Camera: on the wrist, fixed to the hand. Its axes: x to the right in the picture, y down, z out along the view.
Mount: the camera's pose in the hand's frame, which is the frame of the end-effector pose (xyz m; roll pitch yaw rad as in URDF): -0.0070 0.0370 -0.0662 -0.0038 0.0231 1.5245
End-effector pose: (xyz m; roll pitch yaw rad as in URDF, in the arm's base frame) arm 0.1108 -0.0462 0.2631 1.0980 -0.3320 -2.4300
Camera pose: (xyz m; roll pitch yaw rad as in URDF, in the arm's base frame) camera 0.1660 -0.0987 0.2635 -0.5708 -1.0079 -0.3873
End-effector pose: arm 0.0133 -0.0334 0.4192 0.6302 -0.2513 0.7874
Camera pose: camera -0.0347 0.0160 0.3868 -0.2758 -0.5986 2.4757
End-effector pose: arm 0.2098 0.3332 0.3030 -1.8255 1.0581 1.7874
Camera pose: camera 0.2858 0.3293 0.2997 1.7253 0.5370 -1.0297
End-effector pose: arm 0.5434 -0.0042 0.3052 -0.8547 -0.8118 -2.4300
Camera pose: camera 0.4911 -0.0154 0.2510 -1.0429 0.5182 -1.6049
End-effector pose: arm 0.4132 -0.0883 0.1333 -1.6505 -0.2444 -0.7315
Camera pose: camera 0.3678 -0.1402 0.1009 -1.9082 1.2628 -1.0765
